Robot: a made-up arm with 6 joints.
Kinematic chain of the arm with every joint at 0, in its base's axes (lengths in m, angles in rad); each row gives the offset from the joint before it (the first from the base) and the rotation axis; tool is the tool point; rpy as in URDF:
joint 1: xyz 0 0 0.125 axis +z
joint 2: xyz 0 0 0 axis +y
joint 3: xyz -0.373 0 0.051 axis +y
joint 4: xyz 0.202 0 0.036 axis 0.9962 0 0.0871
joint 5: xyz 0 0 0 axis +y
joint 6: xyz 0.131 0 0.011 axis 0.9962 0 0.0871
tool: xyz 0 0 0 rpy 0 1.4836 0
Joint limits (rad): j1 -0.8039..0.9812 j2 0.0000..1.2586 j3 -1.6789..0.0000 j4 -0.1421..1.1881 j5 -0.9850..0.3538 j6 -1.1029..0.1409
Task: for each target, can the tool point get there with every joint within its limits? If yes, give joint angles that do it. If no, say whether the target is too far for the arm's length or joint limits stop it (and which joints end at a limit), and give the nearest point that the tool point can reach.
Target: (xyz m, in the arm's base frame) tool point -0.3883 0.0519 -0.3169
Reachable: no: joint limits stop it (at a limit: joint 2, joint 3, joint 5) | nearest point -0.0439 0.0059 0.1769 | short by 0.604 m
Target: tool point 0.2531 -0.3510 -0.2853
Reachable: no: joint limits stop it (at a limit: joint 1, joint 2) | nearest point 0.0709 -0.0897 0.2116 | short by 0.590 m
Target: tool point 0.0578 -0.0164 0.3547
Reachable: yes | joints 0.0158 0.6080 -0.3440 0.8317 -0.1822 0.0003
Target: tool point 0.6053 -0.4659 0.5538
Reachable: no: too far | nearest point 0.2138 -0.1646 0.5192 | short by 0.495 m
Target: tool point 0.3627 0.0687 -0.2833
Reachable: no: joint limits stop it (at a limit: joint 2) | nearest point 0.0964 0.0183 0.2017 | short by 0.556 m
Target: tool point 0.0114 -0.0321 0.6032
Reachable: yes | joints -0.4602 0.7244 -1.0672 0.4891 -0.3968 -0.4105
